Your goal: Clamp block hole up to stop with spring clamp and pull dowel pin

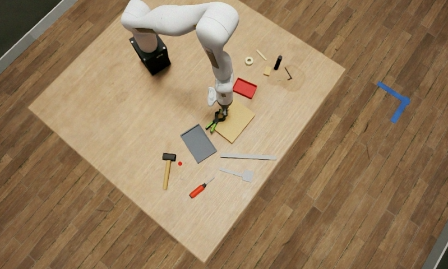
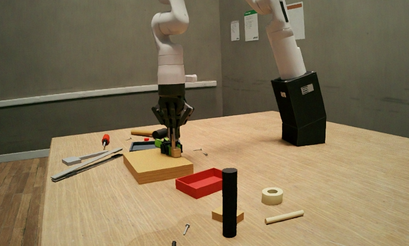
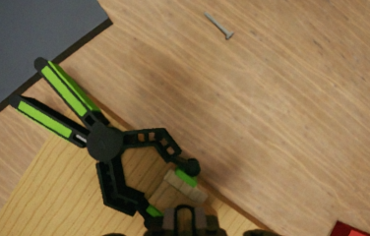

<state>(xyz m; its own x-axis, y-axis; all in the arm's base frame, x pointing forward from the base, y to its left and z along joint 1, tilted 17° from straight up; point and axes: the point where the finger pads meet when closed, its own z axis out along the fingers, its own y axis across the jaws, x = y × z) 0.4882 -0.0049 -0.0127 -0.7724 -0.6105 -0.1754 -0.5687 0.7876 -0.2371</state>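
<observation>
The dowel pin lies 20 mm below my hand. The rest, counted from my hand: wooden block: 50 mm below; then tan bench board: 60 mm ahead, 10 mm to the right, 70 mm below; then red tray: 180 mm to the left, 90 mm below.
</observation>
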